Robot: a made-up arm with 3 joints. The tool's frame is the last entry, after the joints. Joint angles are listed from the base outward.
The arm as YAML. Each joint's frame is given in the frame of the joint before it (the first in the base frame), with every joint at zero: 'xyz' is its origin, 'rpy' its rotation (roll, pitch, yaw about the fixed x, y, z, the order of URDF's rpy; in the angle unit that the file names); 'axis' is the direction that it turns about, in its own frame. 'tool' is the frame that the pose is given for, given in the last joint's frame.
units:
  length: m
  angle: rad
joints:
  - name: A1
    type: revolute
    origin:
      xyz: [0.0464, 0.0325, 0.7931]
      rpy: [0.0, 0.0, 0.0]
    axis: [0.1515, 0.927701, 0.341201]
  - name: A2
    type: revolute
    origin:
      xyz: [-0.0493, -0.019, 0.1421]
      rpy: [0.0, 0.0, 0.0]
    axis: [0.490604, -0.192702, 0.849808]
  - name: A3
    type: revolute
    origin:
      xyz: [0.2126, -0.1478, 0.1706]
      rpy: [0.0, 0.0, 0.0]
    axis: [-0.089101, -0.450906, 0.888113]
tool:
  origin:
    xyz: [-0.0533, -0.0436, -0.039]
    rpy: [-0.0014, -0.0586, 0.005]
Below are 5 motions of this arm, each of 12 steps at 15 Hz.
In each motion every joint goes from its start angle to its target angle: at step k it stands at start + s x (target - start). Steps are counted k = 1, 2, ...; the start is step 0. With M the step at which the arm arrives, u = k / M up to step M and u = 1 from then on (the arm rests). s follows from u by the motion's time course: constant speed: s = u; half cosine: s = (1 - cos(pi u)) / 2; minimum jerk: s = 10 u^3 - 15 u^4 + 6 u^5.
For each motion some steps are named. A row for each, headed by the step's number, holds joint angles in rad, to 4 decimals.
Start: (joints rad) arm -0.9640 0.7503 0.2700
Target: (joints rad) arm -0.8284 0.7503 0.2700
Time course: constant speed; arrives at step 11
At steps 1, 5, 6, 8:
1: -0.9517 0.7503 0.2700
5: -0.9024 0.7503 0.2700
6: -0.8900 0.7503 0.2700
8: -0.8654 0.7503 0.2700

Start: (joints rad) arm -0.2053 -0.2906 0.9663
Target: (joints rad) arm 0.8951 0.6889 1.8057
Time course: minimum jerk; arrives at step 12
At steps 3, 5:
3: -0.0914 -0.1892 1.0532
5: 0.1761 0.0489 1.2573

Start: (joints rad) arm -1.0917 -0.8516 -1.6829
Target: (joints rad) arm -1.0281 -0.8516 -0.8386
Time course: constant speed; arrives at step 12
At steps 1, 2, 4, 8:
1: -1.0864 -0.8516 -1.6125
2: -1.0811 -0.8516 -1.5422
4: -1.0705 -0.8516 -1.4015
8: -1.0493 -0.8516 -1.1200

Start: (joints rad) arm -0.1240 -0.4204 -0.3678
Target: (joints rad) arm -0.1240 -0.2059 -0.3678
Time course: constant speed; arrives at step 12
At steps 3, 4, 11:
3: -0.1240 -0.3668 -0.3678
4: -0.1240 -0.3489 -0.3678
11: -0.1240 -0.2238 -0.3678

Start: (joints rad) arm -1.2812 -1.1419 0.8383
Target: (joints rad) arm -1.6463 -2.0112 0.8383
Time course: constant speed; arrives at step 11
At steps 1, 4, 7, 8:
1: -1.3144 -1.2209 0.8383
4: -1.4140 -1.4580 0.8383
7: -1.5135 -1.6951 0.8383
8: -1.5467 -1.7741 0.8383

